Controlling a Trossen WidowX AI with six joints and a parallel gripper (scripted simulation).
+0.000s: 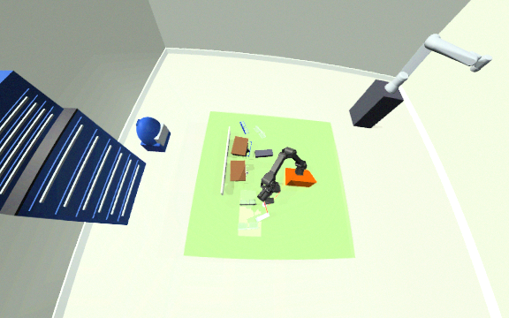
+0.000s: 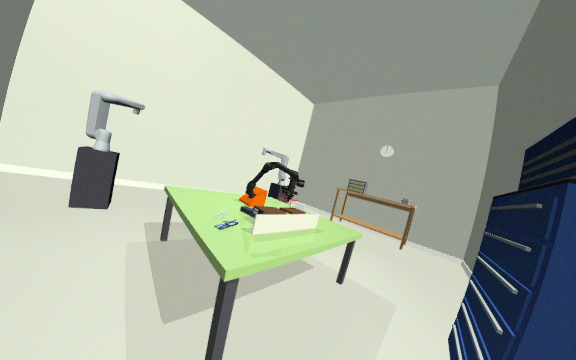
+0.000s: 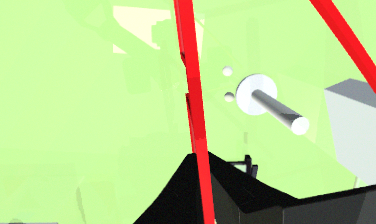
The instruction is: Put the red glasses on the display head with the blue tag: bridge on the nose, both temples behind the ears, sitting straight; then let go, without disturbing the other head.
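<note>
Now: gripper tip 1 cm past the white peg, 7 cm to the right of it and 9 cm above it. From my gripper tip the other things lie so: display head 20 cm ahead, 17 cm to the right, 6 cm below; long white panel 34 cm ahead, 28 cm to the right, 6 cm below; dark case 1 cm ahead, 38 cm to the right, 10 cm below.
</note>
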